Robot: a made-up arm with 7 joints. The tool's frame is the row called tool. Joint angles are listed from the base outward.
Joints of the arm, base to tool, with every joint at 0 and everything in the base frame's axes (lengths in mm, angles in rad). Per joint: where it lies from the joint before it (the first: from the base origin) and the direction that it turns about. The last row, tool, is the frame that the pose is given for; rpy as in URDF.
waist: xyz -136.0 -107.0 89.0 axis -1 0 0
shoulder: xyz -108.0 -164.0 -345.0 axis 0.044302 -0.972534 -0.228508
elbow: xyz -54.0 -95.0 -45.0 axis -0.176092 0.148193 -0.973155
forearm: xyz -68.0 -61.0 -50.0 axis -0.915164 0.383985 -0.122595
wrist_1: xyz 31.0 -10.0 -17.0 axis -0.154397 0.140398 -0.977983
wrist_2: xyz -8.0 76.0 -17.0 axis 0 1 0
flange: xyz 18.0 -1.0 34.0 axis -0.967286 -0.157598 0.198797
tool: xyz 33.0 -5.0 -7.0 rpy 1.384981 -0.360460 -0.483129
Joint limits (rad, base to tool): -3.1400..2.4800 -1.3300..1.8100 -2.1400..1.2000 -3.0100..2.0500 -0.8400..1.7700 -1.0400..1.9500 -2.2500..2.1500
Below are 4 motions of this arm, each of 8 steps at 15 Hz.
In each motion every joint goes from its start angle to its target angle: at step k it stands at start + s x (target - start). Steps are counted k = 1, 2, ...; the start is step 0. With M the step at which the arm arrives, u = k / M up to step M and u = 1 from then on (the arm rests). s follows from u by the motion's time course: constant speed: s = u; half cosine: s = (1 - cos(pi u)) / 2; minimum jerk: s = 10 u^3 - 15 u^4 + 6 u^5.
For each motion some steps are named. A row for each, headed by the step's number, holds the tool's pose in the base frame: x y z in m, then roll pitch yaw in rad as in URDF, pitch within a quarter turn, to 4 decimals.
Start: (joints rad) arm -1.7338 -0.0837 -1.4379 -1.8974 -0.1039 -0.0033 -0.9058
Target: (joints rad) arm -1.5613 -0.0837 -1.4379 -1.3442 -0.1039 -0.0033 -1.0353
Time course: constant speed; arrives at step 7
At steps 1, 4, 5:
1: -0.2325 0.3044 -0.1883 0.5453 -1.1064 -1.2860
4: -0.2507 0.2783 -0.2077 0.2679 -1.2701 -1.1854
5: -0.2566 0.2705 -0.2133 0.1283 -1.3234 -1.1029

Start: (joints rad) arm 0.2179 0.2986 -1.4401 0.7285 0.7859 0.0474 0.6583
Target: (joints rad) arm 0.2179 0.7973 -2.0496 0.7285 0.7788 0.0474 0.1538
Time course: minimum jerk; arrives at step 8
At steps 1, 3, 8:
1: -0.1779 -0.4100 -0.3144 -0.6403 -0.8080 1.3341
3: -0.1713 -0.3950 -0.3081 -0.6931 -0.8862 1.5665
8: -0.1633 -0.3593 -0.2961 -0.7592 -0.8789 2.1484

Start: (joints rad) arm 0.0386 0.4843 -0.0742 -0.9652 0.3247 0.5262 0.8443
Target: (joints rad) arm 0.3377 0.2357 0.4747 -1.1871 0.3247 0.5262 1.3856
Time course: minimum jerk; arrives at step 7
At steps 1, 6, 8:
1: -0.2558 -0.3911 -0.3008 1.5875 -0.7450 -0.3353
6: -0.2842 -0.4987 -0.1784 0.8018 -0.9134 -0.2185
8: -0.2849 -0.5006 -0.1749 0.7762 -0.9168 -0.2099

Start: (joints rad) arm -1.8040 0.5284 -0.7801 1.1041 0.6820 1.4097 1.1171
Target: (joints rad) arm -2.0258 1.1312 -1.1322 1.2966 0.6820 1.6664 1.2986
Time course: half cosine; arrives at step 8
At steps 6, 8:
6: -0.0708 0.4161 -0.0756 1.5889 0.6508 -0.3023
8: -0.0675 0.4037 -0.0677 1.5854 0.6919 -0.3586

